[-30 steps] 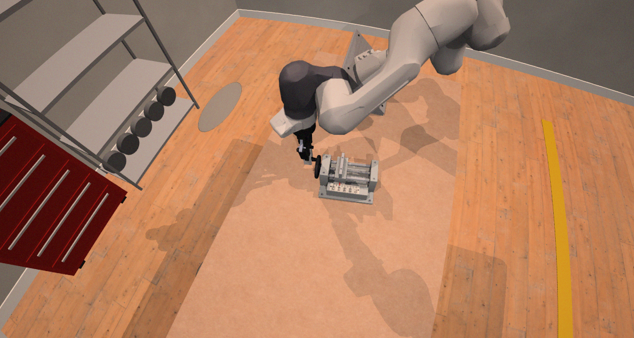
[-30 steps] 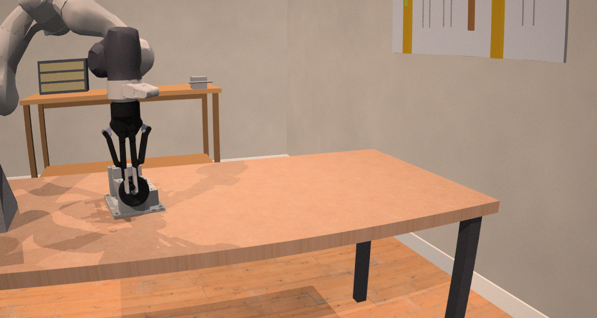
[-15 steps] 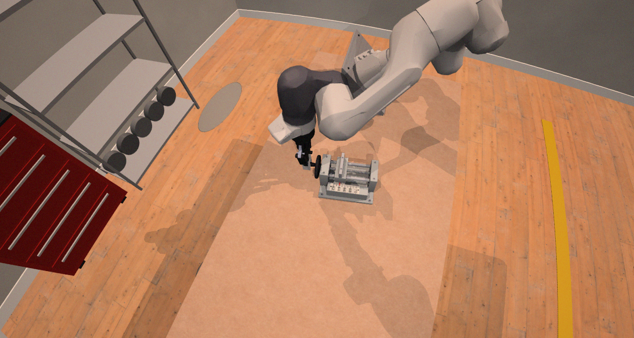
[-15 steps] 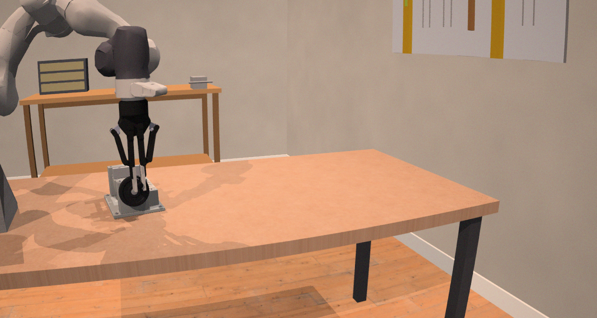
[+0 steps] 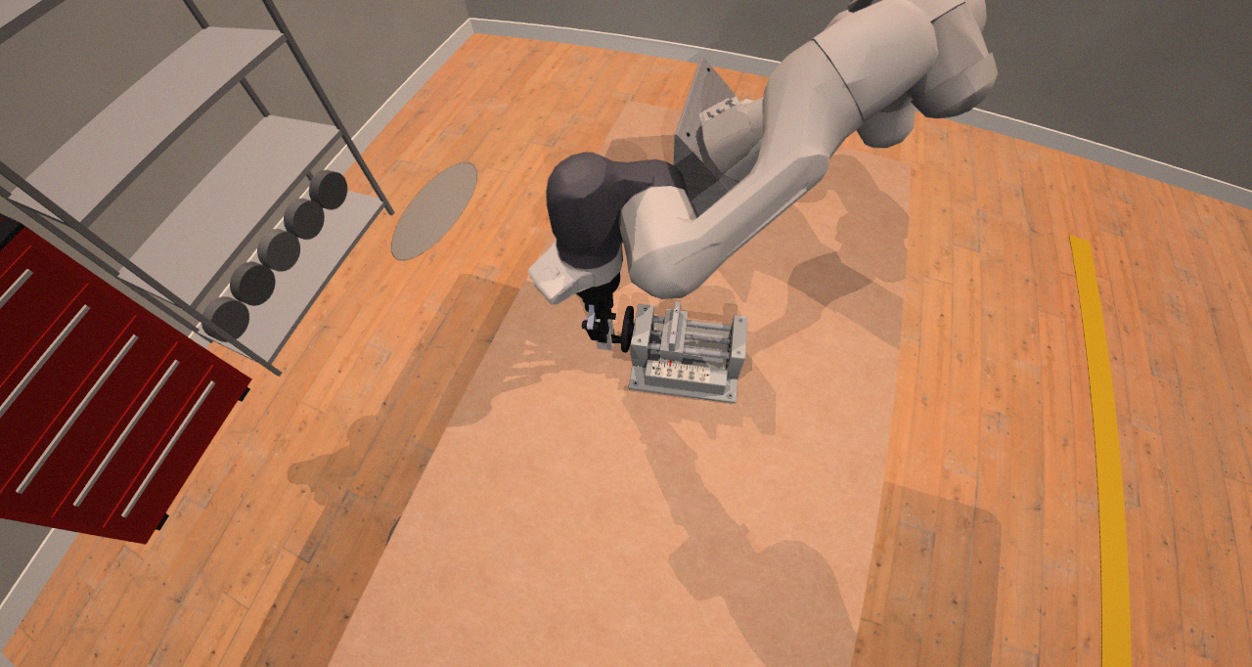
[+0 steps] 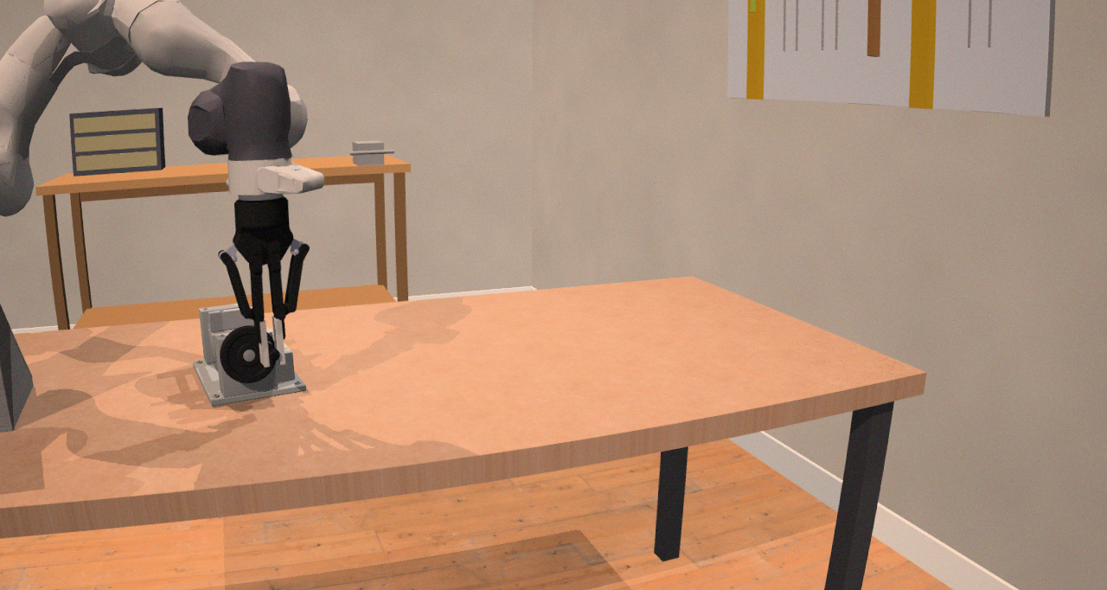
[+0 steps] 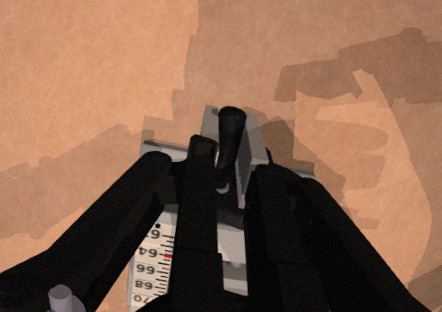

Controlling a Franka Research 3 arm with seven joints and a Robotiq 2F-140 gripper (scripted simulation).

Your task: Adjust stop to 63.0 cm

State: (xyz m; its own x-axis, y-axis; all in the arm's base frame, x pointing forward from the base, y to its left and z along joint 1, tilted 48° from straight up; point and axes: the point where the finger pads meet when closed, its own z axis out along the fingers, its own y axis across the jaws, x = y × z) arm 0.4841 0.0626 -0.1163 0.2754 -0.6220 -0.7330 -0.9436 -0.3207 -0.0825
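Now: hand 2 cm to the right of the black handwheel, 2 cm above it and 1 cm past it. The rest, counted from my hand: sliding stop (11 cm to the left, 5 cm behind, 1 cm below).
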